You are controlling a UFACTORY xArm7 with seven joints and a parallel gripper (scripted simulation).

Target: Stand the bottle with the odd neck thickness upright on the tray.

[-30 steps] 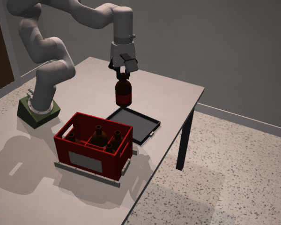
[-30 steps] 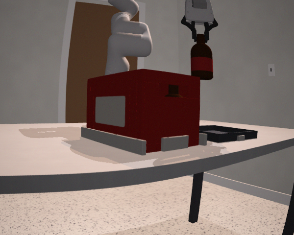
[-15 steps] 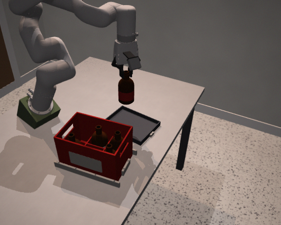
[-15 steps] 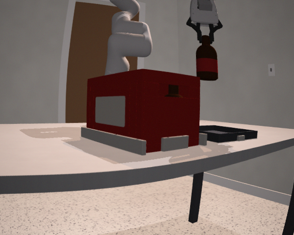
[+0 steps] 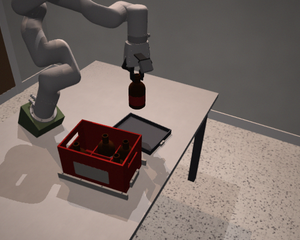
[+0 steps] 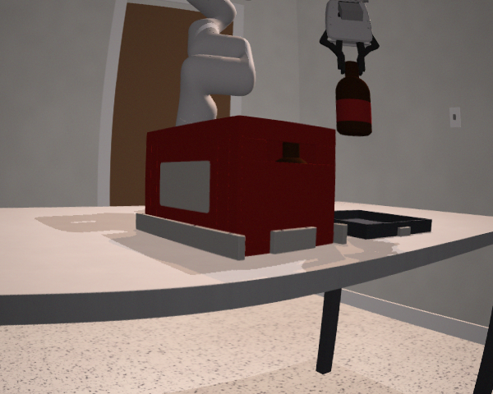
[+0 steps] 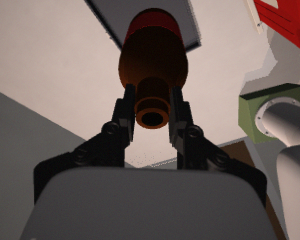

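Now: hand 30 mm to the right of the black tray and 320 mm above it. From my hand the other things lie so: red crate 40 mm behind, 260 mm to the right, 250 mm below.
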